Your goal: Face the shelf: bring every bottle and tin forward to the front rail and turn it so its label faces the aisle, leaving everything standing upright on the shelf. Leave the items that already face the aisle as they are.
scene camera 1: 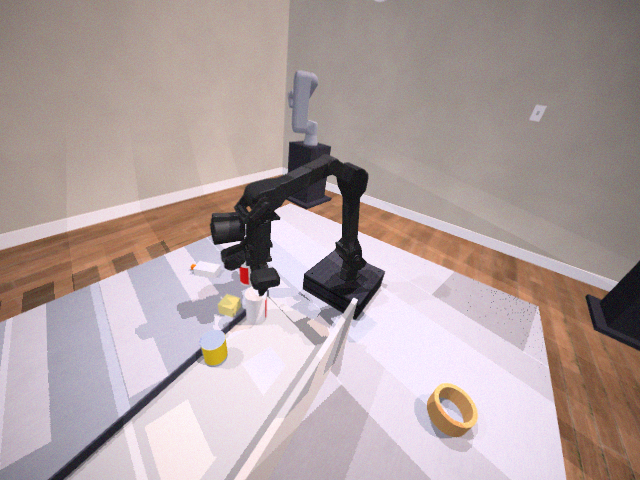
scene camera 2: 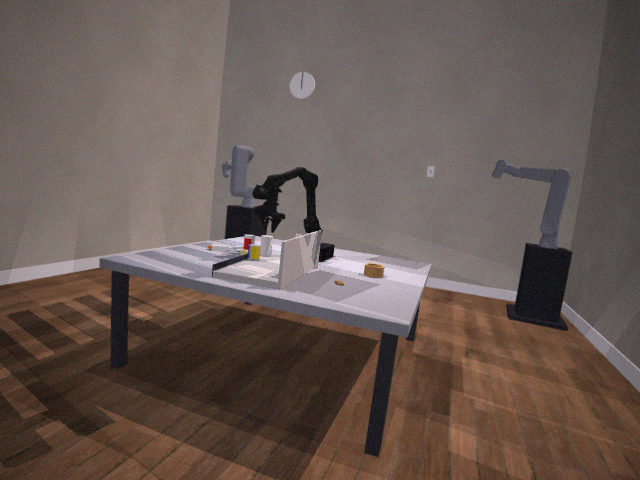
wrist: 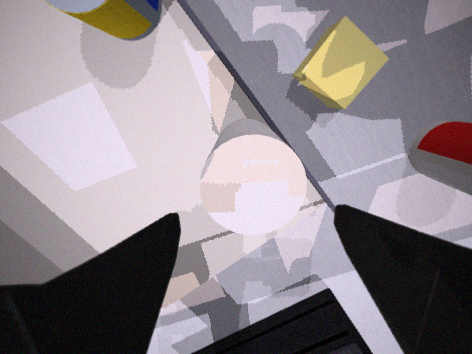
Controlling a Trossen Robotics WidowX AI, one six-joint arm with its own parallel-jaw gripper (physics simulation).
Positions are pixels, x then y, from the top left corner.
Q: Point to a yellow tin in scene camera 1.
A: At 213,343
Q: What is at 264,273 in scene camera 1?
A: My gripper.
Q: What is my gripper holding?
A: Nothing.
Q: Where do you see a yellow block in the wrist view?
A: At 344,60
